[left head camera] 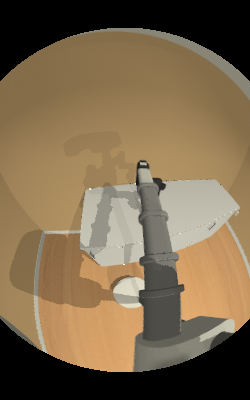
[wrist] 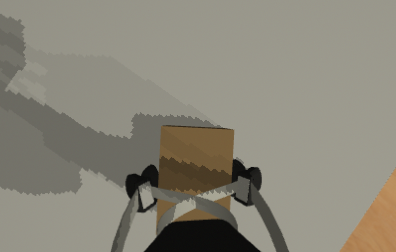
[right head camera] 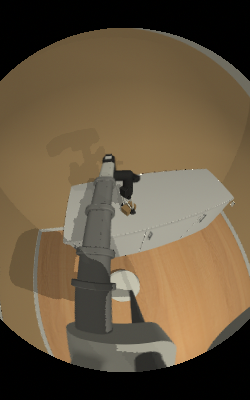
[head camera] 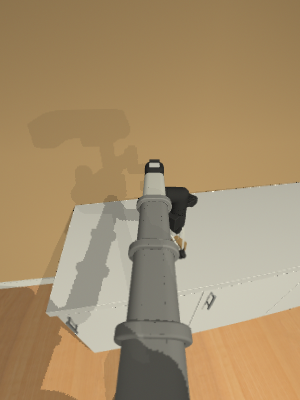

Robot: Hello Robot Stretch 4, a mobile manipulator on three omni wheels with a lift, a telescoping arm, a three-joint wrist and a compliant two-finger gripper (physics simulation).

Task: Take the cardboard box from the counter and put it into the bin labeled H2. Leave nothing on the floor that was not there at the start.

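Where they show: gripper, between the fingertips: (wrist: 193,176); robot's base, origin of its link: (left head camera: 130,291) (right head camera: 122,284).
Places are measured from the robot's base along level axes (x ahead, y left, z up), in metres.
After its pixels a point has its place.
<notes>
The brown cardboard box (wrist: 196,150) @[x 0.583, y -0.112, z 0.932 m] (head camera: 179,242) @[x 0.575, y -0.114, z 0.932 m] (right head camera: 128,208) @[x 0.539, y -0.093, z 0.932 m] is at the white counter top (wrist: 320,75) @[x 0.542, y -0.254, z 0.882 m] (head camera: 240,225) @[x 0.730, y -0.460, z 0.882 m] (left head camera: 195,200) @[x 0.742, y -0.607, z 0.882 m] (right head camera: 170,195) @[x 0.694, y -0.465, z 0.882 m]. In the wrist view it lies between the two fingertips, with dark shadow bands across it. My gripper (wrist: 193,176) @[x 0.561, y -0.087, z 0.883 m] (right head camera: 128,209) @[x 0.561, y -0.087, z 0.883 m] is shut on the box, one black pad against each side. In the head view the arm hides part of the gripper and box. Whether the box touches the counter cannot be told. The bin labeled H2 does not show in these views.
The counter has handled doors at its front and stands against a tan wall (head camera: 150,75) @[x 1.008, y 0.020, z 1.526 m] (left head camera: 125,90) @[x 0.997, y 0.086, z 1.732 m] (right head camera: 125,100) @[x 1.030, y -0.104, z 1.593 m]. A round white object (left head camera: 128,292) @[x -0.003, y 0.029, z 0.187 m] (right head camera: 125,285) @[x 0.001, y -0.042, z 0.187 m] is on the wooden floor (left head camera: 65,270) @[x 0.174, y 0.935, z -0.028 m] (right head camera: 175,280) @[x -0.040, y -0.721, z -0.028 m] in front of it. The counter's edge shows at the wrist view's lower right.
</notes>
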